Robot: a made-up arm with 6 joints. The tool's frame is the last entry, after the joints. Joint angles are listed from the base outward. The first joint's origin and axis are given. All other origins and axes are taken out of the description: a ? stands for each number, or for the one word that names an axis. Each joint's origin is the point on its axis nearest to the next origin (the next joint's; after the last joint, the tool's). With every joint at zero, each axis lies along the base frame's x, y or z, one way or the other. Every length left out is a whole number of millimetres.
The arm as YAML. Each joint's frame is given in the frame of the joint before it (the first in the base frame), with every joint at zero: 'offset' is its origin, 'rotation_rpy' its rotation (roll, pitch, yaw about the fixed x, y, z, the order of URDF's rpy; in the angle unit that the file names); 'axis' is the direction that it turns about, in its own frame. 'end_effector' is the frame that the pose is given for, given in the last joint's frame.
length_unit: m
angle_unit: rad
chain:
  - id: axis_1
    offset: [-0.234, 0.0, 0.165]
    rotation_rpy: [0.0, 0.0, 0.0]
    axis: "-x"
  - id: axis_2
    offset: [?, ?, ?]
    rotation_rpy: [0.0, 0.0, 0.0]
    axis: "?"
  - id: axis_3
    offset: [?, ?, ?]
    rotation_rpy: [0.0, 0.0, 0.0]
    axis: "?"
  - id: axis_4
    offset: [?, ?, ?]
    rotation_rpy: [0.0, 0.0, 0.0]
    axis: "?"
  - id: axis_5
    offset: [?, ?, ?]
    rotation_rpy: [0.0, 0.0, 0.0]
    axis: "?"
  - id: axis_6
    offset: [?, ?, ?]
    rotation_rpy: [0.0, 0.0, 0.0]
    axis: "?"
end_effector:
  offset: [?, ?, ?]
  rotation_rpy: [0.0, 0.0, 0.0]
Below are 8 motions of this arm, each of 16 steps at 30 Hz.
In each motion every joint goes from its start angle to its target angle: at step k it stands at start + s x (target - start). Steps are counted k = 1, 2, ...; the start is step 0. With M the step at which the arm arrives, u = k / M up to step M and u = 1 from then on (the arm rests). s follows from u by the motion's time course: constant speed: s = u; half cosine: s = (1 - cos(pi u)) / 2; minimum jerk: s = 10 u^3 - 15 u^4 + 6 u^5.
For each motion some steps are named. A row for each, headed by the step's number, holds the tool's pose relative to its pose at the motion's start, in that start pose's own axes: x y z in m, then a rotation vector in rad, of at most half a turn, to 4 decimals.
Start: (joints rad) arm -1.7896 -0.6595 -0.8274 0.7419 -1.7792 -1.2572
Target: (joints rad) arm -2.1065 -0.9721 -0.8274 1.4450 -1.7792 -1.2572
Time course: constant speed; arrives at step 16
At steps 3, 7, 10, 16:
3: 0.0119 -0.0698 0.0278 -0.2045 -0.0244 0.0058
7: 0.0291 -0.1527 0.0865 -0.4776 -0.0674 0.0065
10: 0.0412 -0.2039 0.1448 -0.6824 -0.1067 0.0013
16: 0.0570 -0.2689 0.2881 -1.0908 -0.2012 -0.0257

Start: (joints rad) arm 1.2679 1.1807 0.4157 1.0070 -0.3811 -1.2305
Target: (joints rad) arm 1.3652 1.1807 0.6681 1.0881 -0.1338 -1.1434
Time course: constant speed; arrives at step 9
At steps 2, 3, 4, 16:
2: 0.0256 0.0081 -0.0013 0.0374 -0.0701 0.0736
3: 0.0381 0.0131 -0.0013 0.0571 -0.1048 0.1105
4: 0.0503 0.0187 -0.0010 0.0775 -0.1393 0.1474
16: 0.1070 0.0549 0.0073 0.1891 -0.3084 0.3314

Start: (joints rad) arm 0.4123 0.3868 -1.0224 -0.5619 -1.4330 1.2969
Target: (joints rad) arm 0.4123 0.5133 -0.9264 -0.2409 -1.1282 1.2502
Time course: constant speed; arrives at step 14
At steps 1, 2, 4, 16:
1: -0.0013 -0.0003 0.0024 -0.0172 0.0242 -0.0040
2: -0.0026 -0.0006 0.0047 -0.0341 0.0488 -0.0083
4: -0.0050 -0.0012 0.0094 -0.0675 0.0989 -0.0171
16: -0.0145 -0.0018 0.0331 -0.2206 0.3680 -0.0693

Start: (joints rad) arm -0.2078 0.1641 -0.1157 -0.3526 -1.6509 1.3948
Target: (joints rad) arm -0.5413 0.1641 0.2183 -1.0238 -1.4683 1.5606
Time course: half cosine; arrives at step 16
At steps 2, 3, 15, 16:
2: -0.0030 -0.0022 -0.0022 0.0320 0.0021 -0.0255
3: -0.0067 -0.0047 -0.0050 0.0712 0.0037 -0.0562
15: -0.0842 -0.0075 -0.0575 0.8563 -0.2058 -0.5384
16: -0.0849 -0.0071 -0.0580 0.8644 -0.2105 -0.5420

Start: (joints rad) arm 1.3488 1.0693 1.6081 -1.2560 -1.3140 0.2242
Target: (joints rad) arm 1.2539 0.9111 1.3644 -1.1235 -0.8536 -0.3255
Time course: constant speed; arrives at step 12
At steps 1, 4, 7, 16:
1: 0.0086 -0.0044 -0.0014 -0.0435 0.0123 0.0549
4: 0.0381 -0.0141 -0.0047 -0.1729 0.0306 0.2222
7: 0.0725 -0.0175 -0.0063 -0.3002 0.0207 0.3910
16: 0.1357 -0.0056 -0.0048 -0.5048 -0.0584 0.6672

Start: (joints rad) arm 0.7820 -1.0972 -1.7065 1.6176 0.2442 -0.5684
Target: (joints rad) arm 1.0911 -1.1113 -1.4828 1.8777 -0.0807 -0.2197
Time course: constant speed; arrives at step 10
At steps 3, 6, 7, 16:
3: -0.0194 0.0408 -0.0073 0.2000 0.0963 -0.0207
6: -0.0367 0.0798 -0.0062 0.3897 0.1911 -0.0436
7: -0.0419 0.0921 -0.0042 0.4505 0.2223 -0.0517
16: -0.0554 0.1263 0.0059 0.6252 0.3145 -0.0779

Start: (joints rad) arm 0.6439 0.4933 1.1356 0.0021 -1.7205 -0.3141
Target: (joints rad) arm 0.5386 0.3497 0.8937 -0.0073 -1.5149 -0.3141
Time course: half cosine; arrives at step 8
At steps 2, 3, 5, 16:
2: 0.0056 0.0074 -0.0019 0.0261 -0.0260 0.0203
3: 0.0115 0.0154 -0.0035 0.0541 -0.0551 0.0414
5: 0.0244 0.0335 -0.0050 0.1159 -0.1251 0.0855
16: 0.0338 0.0469 -0.0039 0.1609 -0.1827 0.1153

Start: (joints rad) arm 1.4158 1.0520 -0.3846 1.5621 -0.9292 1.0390
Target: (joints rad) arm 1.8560 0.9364 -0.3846 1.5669 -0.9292 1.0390
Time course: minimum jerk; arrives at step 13
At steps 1, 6, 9, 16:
1: -0.0002 0.0001 0.0002 -0.0014 -0.0003 -0.0012
6: -0.0242 0.0190 0.0211 -0.1456 -0.0386 -0.1264
9: -0.0456 0.0417 0.0356 -0.2770 -0.0817 -0.2462
16: -0.0543 0.0529 0.0402 -0.3329 -0.1026 -0.2988

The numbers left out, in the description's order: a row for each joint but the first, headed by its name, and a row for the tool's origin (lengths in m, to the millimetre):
axis_2: xyz 0.0 0.012 0.018, axis +z
axis_3: xyz -0.034 0.128 0.0, axis +x
axis_4: xyz 0.0 -0.112 -0.022, axis +y
axis_5: xyz -0.101 0.0 -0.023, axis +z
axis_6: xyz 0.002 -0.108 0.0, axis +x
tool: xyz 0.0 -0.031 -0.135

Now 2 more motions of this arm.
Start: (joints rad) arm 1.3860 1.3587 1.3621 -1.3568 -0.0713 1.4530
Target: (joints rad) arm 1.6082 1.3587 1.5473 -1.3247 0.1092 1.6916
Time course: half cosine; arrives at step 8
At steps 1, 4, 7, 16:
1: -0.0010 0.0020 -0.0004 0.0021 0.0003 -0.0024
4: -0.0121 0.0261 -0.0071 0.0291 0.0010 -0.0312
7: -0.0214 0.0488 -0.0162 0.0585 -0.0029 -0.0582
16: -0.0220 0.0506 -0.0171 0.0610 -0.0034 -0.0603

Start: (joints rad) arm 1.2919 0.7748 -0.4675 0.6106 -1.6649 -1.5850
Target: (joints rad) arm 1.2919 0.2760 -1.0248 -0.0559 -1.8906 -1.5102
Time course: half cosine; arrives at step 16
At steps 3, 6, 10, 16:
3: -0.0243 0.0086 -0.0027 0.0444 0.0760 -0.0141
6: -0.0845 0.0305 0.0009 0.1571 0.2679 -0.0690
10: -0.1621 0.0642 0.0339 0.3312 0.5490 -0.2158
16: -0.1945 0.0869 0.0714 0.4550 0.7196 -0.3740

